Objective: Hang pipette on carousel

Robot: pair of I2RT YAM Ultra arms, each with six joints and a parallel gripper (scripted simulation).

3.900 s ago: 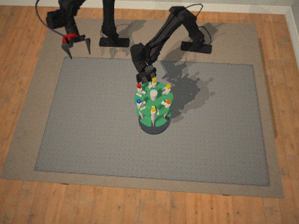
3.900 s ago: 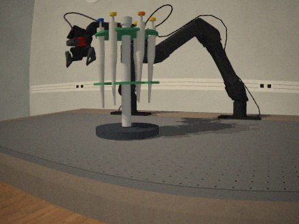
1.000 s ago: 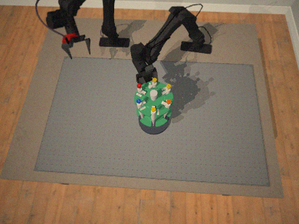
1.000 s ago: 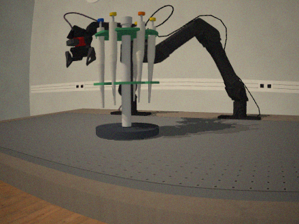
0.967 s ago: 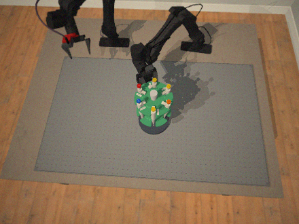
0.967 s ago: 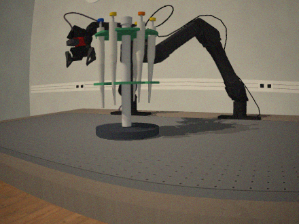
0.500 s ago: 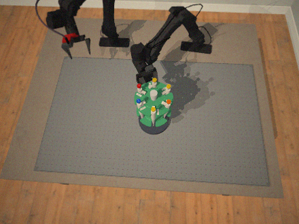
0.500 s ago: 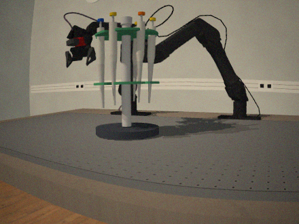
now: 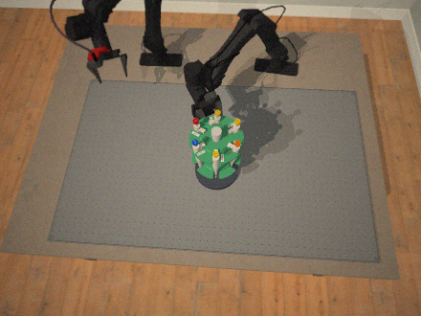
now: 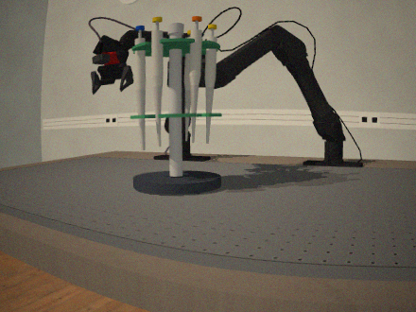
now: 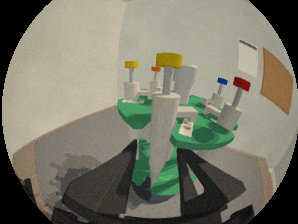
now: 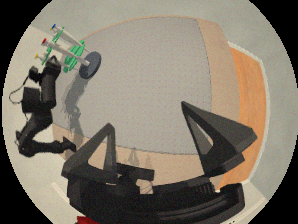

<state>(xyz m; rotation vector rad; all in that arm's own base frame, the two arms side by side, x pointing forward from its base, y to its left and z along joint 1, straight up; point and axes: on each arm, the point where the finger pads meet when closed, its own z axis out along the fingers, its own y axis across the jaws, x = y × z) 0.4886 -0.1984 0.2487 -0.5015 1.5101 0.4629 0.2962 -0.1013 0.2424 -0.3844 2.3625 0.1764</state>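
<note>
Right now the pipette is 1 cm ahead of my left hand, 1 cm to the right of it and 2 cm below it.
</note>
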